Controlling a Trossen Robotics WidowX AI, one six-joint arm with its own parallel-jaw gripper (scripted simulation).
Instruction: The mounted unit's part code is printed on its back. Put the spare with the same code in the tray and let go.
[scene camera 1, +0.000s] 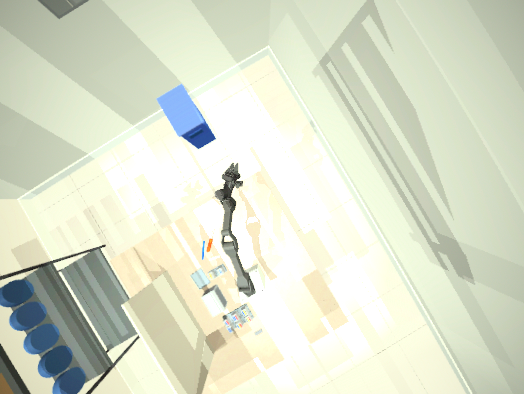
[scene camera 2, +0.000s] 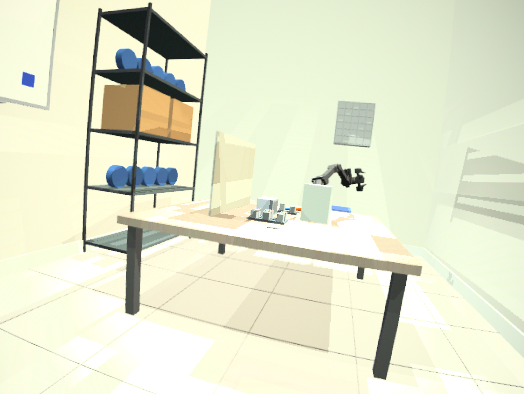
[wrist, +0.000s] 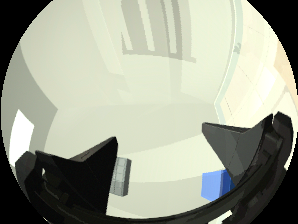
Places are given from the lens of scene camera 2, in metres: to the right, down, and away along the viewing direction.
upright wooden panel (scene camera 2: 233, 162): -0.17, -0.21, 1.77
